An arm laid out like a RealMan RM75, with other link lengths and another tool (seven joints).
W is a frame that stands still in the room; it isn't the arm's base.
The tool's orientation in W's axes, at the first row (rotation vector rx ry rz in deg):
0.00 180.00 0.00
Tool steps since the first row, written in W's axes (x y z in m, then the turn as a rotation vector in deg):
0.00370 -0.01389 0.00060 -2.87 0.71 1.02
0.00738 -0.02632 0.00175 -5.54 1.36 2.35
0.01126 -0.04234 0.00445 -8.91 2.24 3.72
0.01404 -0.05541 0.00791 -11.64 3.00 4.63
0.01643 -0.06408 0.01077 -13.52 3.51 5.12
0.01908 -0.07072 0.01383 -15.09 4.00 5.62
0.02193 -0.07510 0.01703 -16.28 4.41 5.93
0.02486 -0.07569 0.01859 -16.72 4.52 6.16
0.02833 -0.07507 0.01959 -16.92 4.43 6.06
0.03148 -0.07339 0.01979 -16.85 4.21 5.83
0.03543 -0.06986 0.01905 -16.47 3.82 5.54
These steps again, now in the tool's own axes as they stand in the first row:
-0.00370 -0.01389 -0.00060 2.87 0.71 -1.02
-0.00738 -0.02632 -0.00175 5.54 1.36 -2.35
-0.01126 -0.04234 -0.00445 8.91 2.24 -3.72
-0.01404 -0.05541 -0.00791 11.64 3.00 -4.63
-0.01643 -0.06408 -0.01077 13.52 3.51 -5.12
-0.01908 -0.07072 -0.01383 15.09 4.00 -5.62
-0.02193 -0.07510 -0.01703 16.28 4.41 -5.93
-0.02486 -0.07569 -0.01859 16.72 4.52 -6.16
-0.02833 -0.07507 -0.01959 16.92 4.43 -6.06
-0.03148 -0.07339 -0.01979 16.85 4.21 -5.83
-0.03543 -0.06986 -0.01905 16.47 3.82 -5.54

